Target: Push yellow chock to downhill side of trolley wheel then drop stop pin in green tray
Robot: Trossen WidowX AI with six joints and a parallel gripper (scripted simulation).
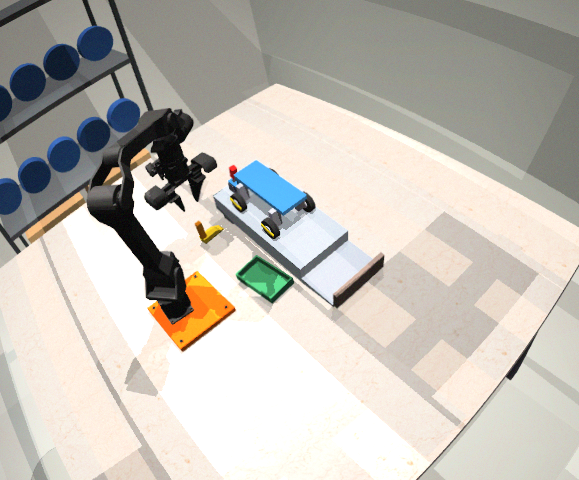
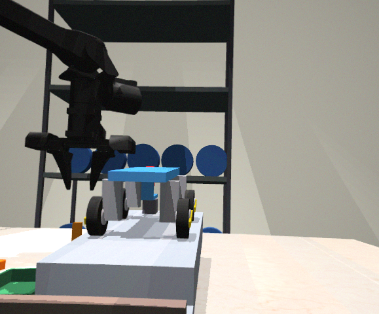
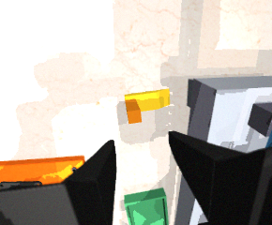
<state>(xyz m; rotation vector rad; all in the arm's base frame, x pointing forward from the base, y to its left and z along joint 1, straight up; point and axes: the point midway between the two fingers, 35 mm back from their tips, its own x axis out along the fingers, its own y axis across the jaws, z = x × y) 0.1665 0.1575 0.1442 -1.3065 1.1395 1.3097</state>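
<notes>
The yellow chock lies 100 mm below my gripper tip and 20 mm ahead of it. The rest, counted from my gripper tip: grey ramp (160 mm ahead, 120 mm to the right, 80 mm below); then trolley (160 mm ahead, 120 mm to the right, 10 mm below); then red-headed stop pin (130 mm ahead, 10 mm above).
</notes>
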